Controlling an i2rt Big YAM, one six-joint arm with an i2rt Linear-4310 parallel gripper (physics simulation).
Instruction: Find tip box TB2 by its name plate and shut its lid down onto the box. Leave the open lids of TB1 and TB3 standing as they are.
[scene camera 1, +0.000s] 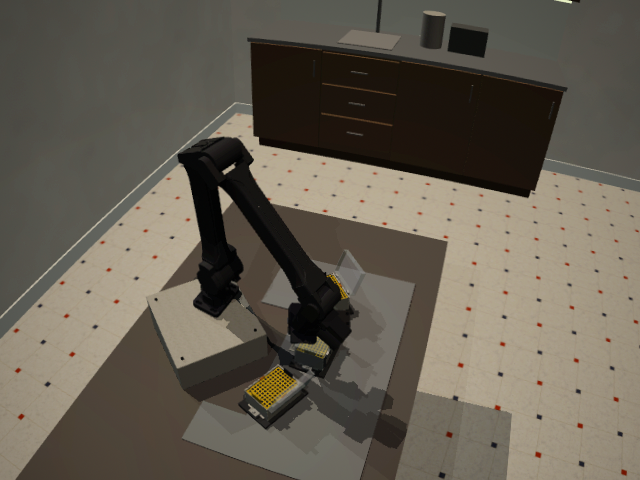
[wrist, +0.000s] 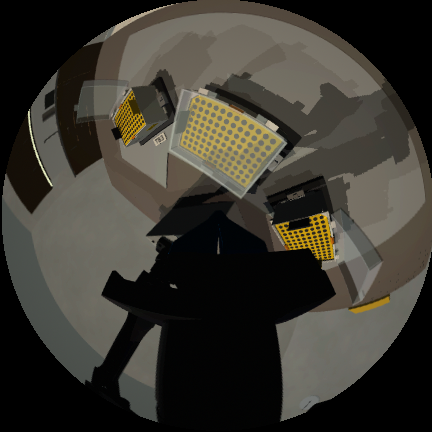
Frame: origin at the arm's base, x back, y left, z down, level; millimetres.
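Where they show: gripper, fingertip midpoint: (scene camera 1: 295, 332) (wrist: 217, 215); arm's base, link origin: (scene camera 1: 216, 297).
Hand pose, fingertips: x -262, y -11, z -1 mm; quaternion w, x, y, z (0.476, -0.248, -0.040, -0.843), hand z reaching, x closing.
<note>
Each offset is from my fingertips to the top centre of the thing. "spot": to the spot under its first point. Level surfaces: height alone.
The middle tip box, TB2 by its place between the others (scene camera 1: 311, 360) (wrist: 225, 137), has a clear lid {spot: dx -5, dy +44, dz +41 mm} (wrist: 206, 169) lying over its yellow rack. Whether the lid is fully seated cannot be told; its name plate is not readable. TB3 (scene camera 1: 339, 287) (wrist: 151, 107), with a name plate {spot: dx +63, dy +202, dz +117 mm} (wrist: 159, 139), has its clear lid (scene camera 1: 349, 273) (wrist: 102, 100) standing open. The third box, TB1 by elimination {dx -10, dy -146, dz +44 mm} (scene camera 1: 271, 388) (wrist: 305, 235), also has its lid {spot: dx -90, dy -109, dz -6 mm} (wrist: 357, 250) open. My gripper (wrist: 217, 215) is shut and empty, close to the middle box on the robot-base side; the arm hides it in the scene view.
The boxes stand on a grey mat {dz +119 mm} (scene camera 1: 232, 444). The robot's base stands on a pale block (scene camera 1: 206, 341) beside them. The arm (scene camera 1: 273, 227) reaches over the middle box. TB3 and the third box stand close on either side. A dark cabinet (scene camera 1: 434, 113) is at the back.
</note>
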